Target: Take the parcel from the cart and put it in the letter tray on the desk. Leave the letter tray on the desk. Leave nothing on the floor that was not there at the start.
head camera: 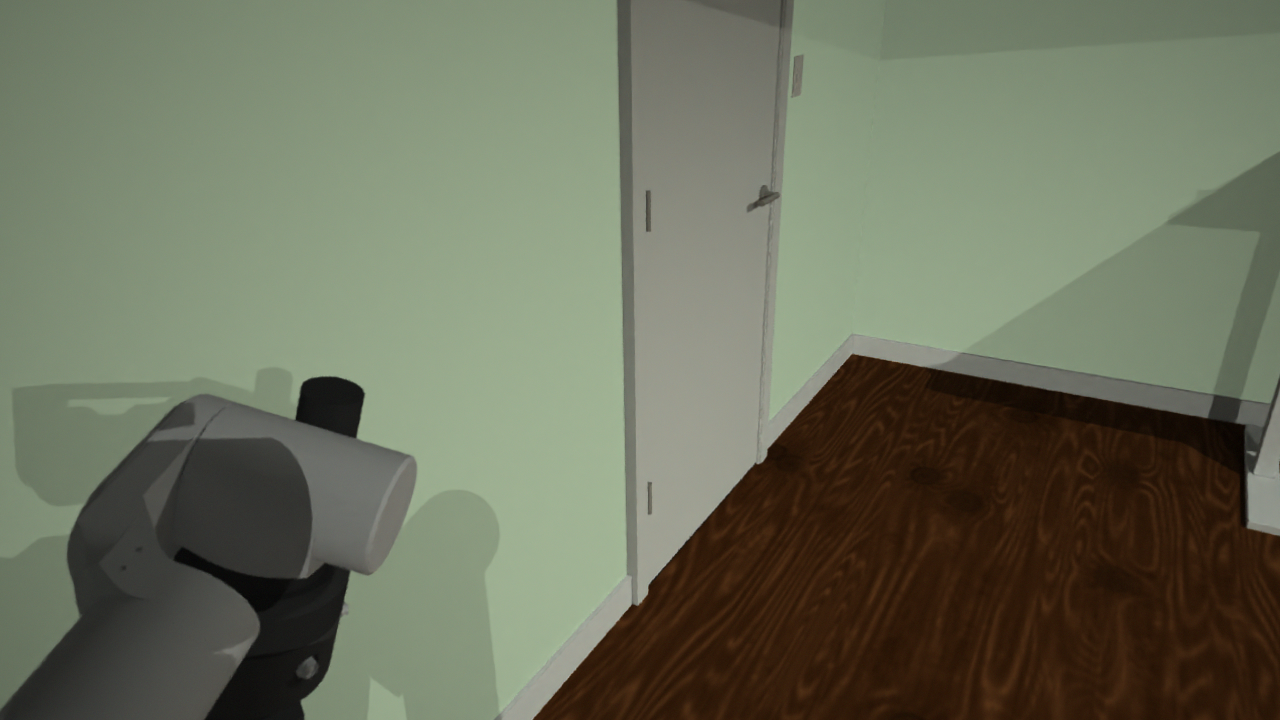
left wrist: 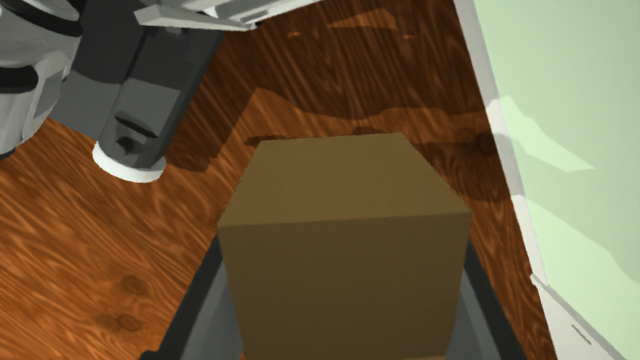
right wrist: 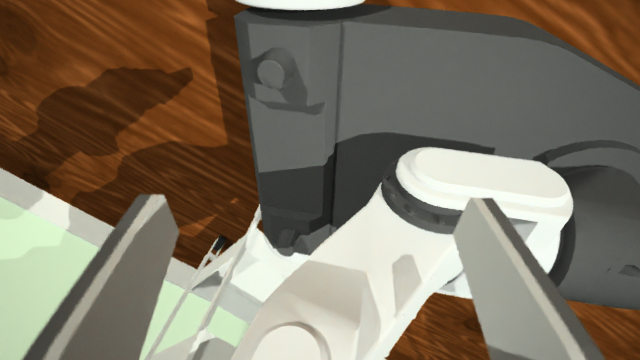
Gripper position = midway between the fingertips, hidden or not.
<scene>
I see my right gripper (right wrist: 317, 215) and a brown cardboard parcel (left wrist: 347, 240).
The head camera view misses the brown cardboard parcel: it is out of frame. The right wrist view does not show the brown cardboard parcel: it is out of frame.
</scene>
